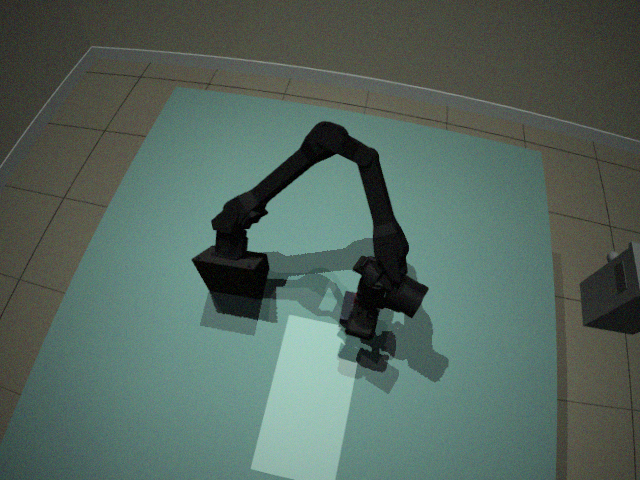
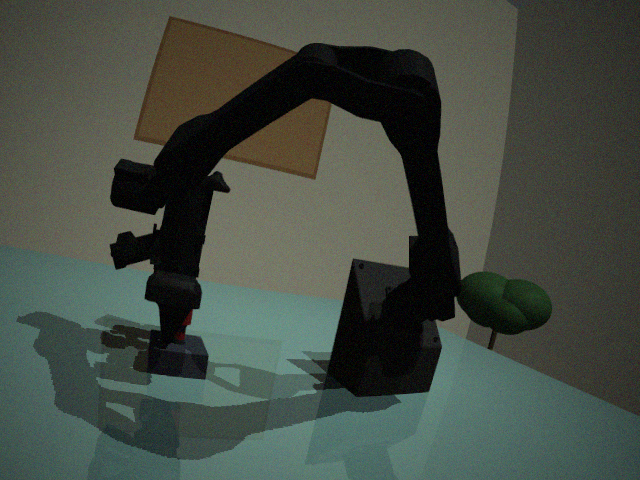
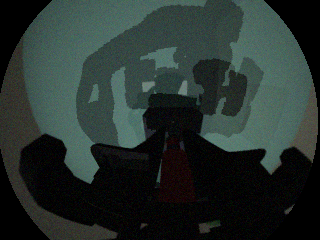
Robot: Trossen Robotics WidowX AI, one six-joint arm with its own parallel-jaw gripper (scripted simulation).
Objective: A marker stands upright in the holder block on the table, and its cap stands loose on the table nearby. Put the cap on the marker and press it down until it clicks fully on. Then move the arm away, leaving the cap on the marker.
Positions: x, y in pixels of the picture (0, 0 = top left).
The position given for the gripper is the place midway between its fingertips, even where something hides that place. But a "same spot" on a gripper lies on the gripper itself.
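Gripper visible in image 1, image 3 and image 2 [166, 340]. On the gripper, [image 1: 357, 309] and [image 3: 207, 197]: same spot.
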